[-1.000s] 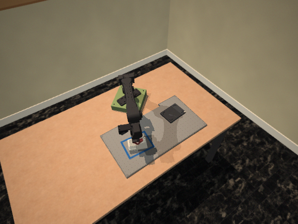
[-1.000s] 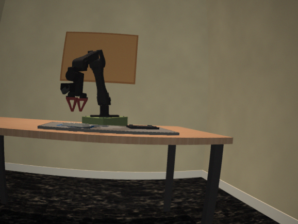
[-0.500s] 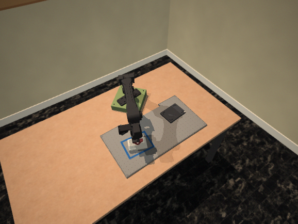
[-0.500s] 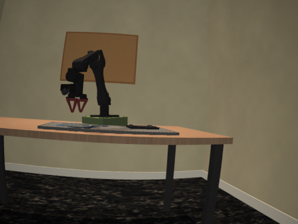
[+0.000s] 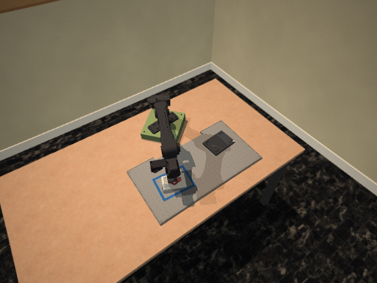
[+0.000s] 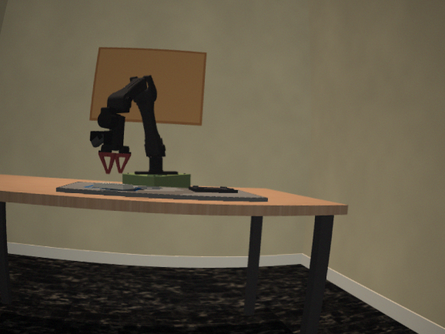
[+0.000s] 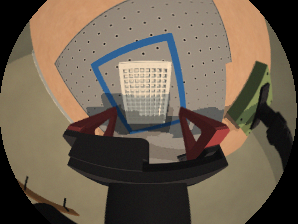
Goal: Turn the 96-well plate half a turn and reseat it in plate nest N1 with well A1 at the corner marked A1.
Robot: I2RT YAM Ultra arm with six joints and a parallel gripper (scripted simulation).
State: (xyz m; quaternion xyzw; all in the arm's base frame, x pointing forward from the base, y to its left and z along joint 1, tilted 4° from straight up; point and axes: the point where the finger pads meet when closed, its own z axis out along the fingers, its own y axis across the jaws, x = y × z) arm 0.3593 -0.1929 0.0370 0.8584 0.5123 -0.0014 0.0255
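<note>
Right now the white 96-well plate is 50 mm below my hand. From my hand the other things lie so: black plate nest N1 (380 mm to the left, 50 mm below, 40 mm behind).
</note>
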